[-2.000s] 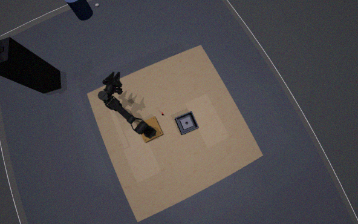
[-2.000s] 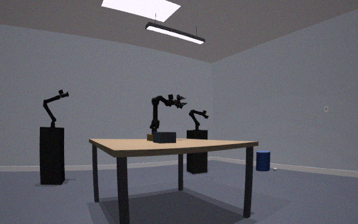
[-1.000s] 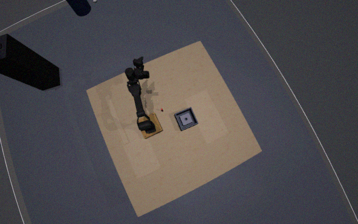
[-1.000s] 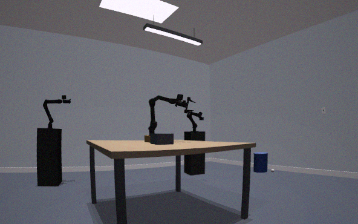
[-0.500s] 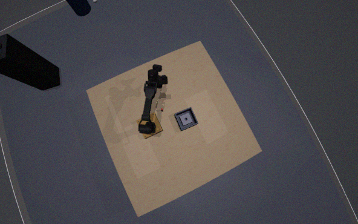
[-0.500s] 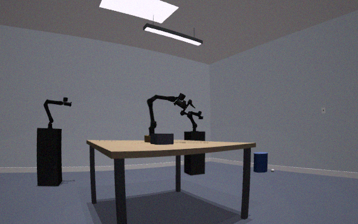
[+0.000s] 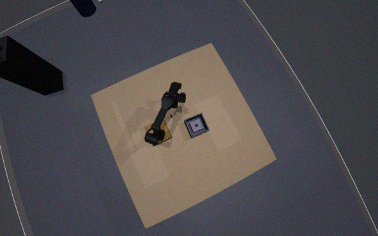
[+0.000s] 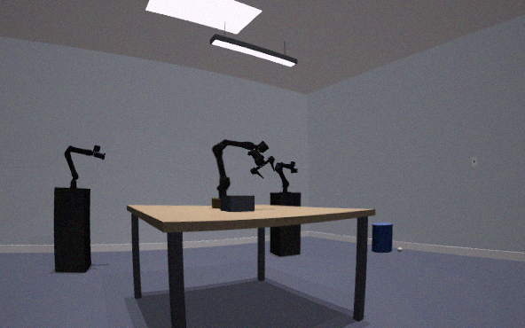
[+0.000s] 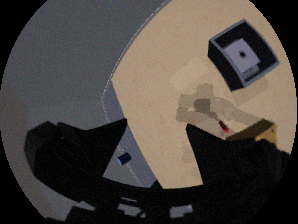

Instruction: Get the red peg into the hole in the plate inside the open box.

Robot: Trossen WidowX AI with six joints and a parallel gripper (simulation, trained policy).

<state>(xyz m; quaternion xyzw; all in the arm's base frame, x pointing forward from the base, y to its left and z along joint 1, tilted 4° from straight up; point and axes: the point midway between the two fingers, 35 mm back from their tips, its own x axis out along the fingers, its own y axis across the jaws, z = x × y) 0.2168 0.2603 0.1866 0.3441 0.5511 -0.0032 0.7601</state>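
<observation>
Right now the red peg is 200 mm below my gripper tip, 120 mm to the right of it and 100 mm behind it. Round my gripper tip: box (260 mm to the right, 210 mm below, 90 mm ahead); then grey bottom plate (260 mm to the right, 190 mm below, 90 mm ahead).
</observation>
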